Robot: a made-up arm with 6 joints.
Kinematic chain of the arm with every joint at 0, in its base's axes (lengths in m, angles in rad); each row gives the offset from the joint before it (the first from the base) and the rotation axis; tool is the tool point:
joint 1: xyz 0 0 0.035 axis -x
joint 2: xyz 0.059 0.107 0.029 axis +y
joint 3: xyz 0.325 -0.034 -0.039 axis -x
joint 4: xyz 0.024 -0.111 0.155 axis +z
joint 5: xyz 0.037 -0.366 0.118 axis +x
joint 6: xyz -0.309 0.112 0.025 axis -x
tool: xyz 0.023 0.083 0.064
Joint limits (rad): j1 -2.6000..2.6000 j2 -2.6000..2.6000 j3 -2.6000..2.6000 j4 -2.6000..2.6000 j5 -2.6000..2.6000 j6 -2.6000..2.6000
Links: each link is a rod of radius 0.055 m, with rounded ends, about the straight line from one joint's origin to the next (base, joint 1, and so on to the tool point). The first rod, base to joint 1, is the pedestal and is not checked.
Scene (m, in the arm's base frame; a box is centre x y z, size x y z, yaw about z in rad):
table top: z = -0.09
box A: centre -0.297 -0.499 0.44 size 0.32 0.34 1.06 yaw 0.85
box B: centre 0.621 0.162 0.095 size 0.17 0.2 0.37 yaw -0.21
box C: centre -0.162 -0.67 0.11 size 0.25 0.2 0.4 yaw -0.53
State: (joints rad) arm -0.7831 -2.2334 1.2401 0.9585 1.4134 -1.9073
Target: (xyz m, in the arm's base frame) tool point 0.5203 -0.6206 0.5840
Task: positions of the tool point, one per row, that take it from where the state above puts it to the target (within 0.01 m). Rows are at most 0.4 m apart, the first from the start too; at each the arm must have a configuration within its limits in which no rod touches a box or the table.
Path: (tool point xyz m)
1: -0.6676 0.1435 0.4225
2: -0.5052 0.2939 0.5476
3: -0.3894 0.0337 0.7902
4: -0.1510 -0.2526 0.9011
5: 0.1656 -0.4717 0.8597
6: 0.4918 -0.5458 0.7050
7: 0.7545 -0.4479 0.5172
8: 0.6425 -0.5410 0.5675
9: 0.5203 -0.6206 0.5840

